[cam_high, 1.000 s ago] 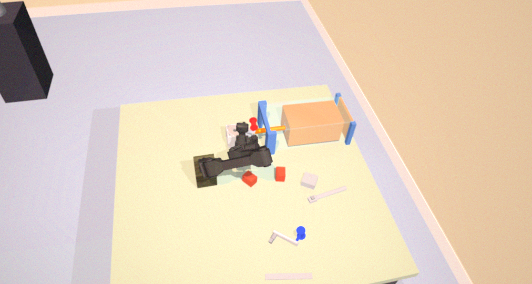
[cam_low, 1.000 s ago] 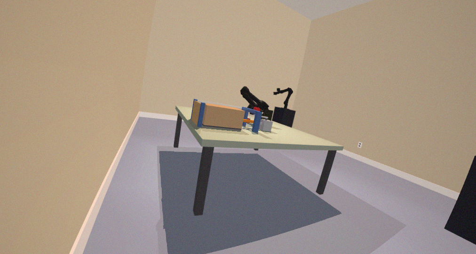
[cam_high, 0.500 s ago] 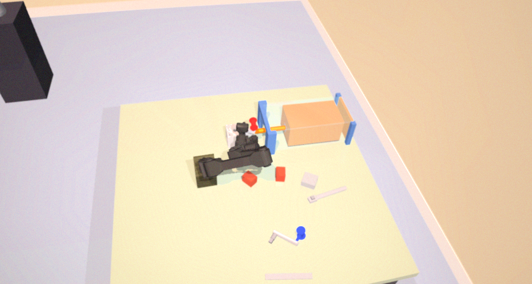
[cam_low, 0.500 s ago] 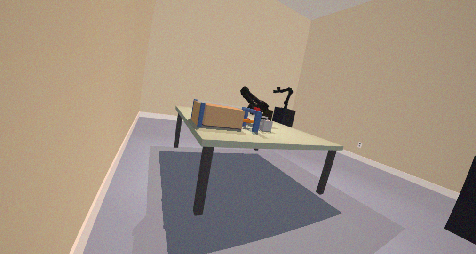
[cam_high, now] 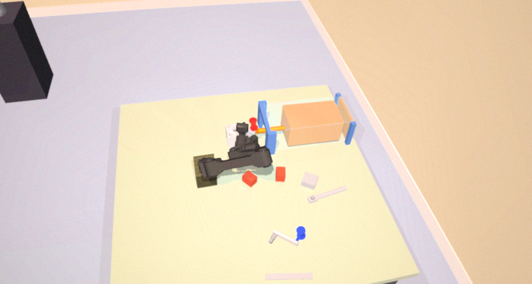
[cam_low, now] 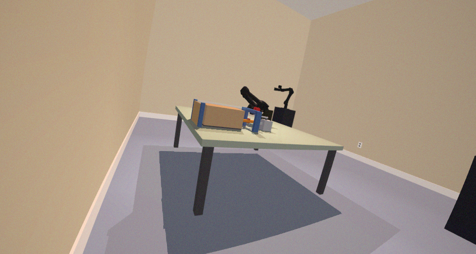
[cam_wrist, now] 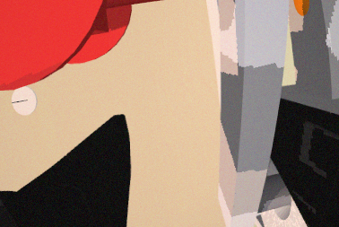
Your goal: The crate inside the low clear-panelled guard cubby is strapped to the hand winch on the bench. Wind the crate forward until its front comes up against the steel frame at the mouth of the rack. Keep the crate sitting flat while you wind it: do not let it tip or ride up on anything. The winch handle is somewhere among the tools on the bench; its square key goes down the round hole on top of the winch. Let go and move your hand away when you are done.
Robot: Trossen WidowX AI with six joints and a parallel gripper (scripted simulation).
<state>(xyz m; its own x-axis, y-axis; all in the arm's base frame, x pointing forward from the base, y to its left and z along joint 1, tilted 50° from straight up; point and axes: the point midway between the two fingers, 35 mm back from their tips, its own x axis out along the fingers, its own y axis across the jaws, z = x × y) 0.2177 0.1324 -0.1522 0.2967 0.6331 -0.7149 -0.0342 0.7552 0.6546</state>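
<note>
My gripper tip is 1 cm short of the red-knobbed handle, 2 cm to the left of it and 1 cm above it. Round my gripper tip: winch: 6 cm behind, 1 cm to the left, 10 cm below; then red spool grip: 4 cm ahead, 3 cm to the right, 2 cm above; then blue steel frame: 11 cm ahead, 1 cm to the left, 2 cm below.
</note>
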